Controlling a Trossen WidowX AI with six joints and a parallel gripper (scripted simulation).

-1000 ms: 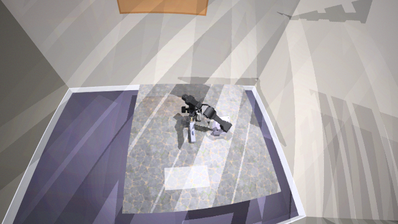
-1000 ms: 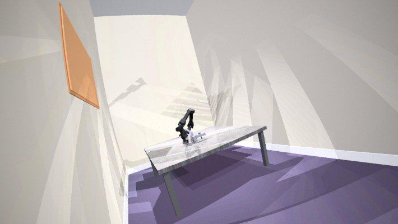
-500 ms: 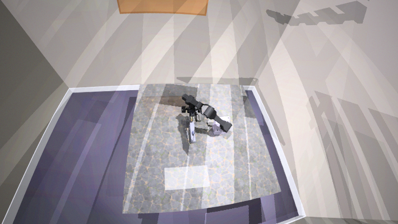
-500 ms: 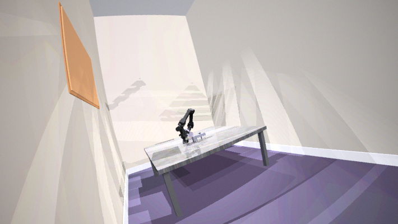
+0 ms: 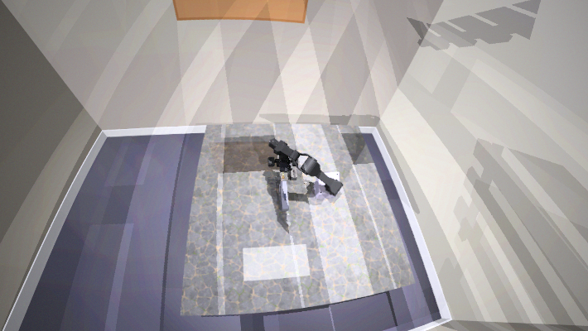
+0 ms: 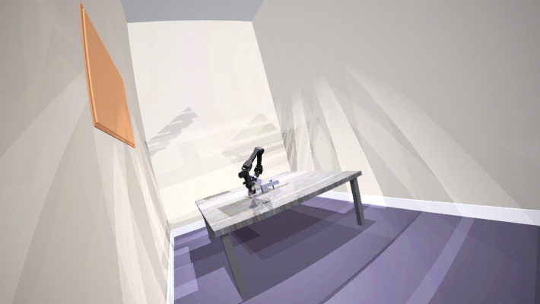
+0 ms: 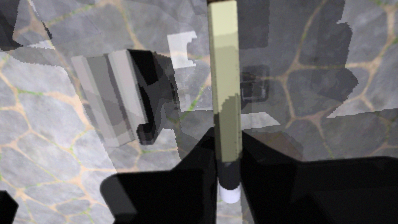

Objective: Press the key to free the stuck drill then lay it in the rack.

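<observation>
My gripper tip is now 40 mm to the right of the drill and 30 mm below it. The rest, counted from my gripper tip: grey key (220 mm to the left, 20 mm above, 10 mm ahead); then grey block (70 mm behind, 30 mm to the left, 20 mm below).
</observation>
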